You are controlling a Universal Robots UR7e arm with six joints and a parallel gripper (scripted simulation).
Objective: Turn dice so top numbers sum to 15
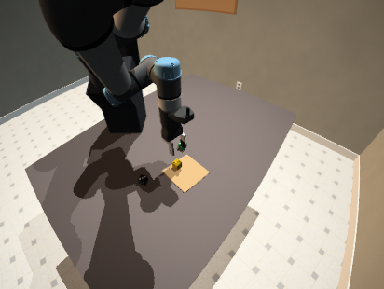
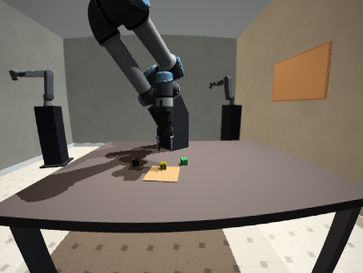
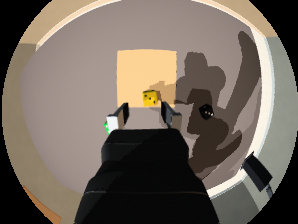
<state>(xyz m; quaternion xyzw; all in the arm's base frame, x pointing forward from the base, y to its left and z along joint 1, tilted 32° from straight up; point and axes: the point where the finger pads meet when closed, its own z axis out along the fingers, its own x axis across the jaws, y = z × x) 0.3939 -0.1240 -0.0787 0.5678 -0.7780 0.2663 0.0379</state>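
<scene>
The green die is 11 cm to the left of my hand, 10 cm below it and 3 cm behind it. The rest, counted from my hand: black die 14 cm to the right, 10 cm below, 9 cm behind; then yellow die 9 cm below, 1 cm to the right; then tan mat 11 cm below, 4 cm ahead, 2 cm to the right.
</scene>
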